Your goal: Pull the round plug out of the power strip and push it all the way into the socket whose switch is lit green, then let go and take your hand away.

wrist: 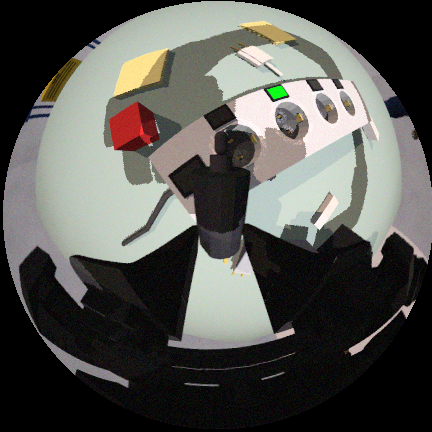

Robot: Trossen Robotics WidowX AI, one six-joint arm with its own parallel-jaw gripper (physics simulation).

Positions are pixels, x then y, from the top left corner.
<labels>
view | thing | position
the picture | my gripper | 220, 229
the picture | round plug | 220, 191
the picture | red cube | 133, 127
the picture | white power strip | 316, 112
</labels>
